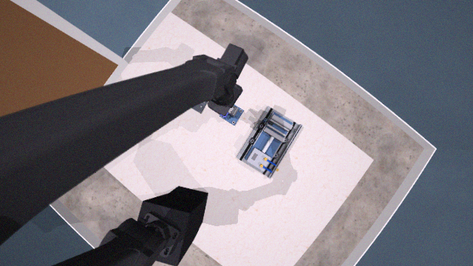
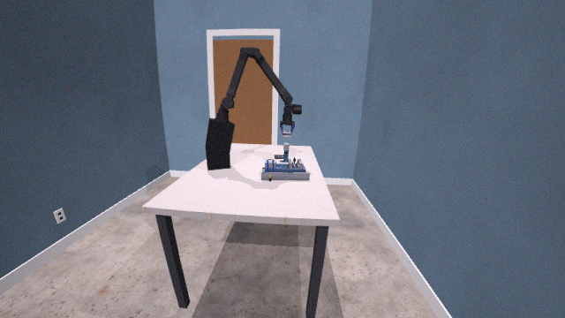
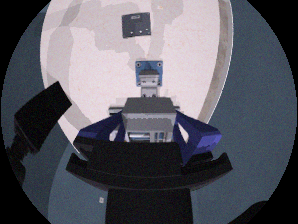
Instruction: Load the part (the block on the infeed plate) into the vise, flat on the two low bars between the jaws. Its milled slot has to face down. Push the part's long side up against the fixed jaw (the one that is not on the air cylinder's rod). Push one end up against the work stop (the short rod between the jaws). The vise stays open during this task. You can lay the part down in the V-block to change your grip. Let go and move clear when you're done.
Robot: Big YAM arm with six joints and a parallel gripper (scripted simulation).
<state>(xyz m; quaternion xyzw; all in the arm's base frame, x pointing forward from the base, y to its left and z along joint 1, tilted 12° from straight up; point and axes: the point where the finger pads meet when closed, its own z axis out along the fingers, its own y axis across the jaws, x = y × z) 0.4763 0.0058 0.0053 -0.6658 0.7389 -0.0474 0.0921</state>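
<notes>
My hand is right at the part. From my hand the other things lie so: dark square plate: 23 cm below, 19 cm to the left, 2 cm behind.
</notes>
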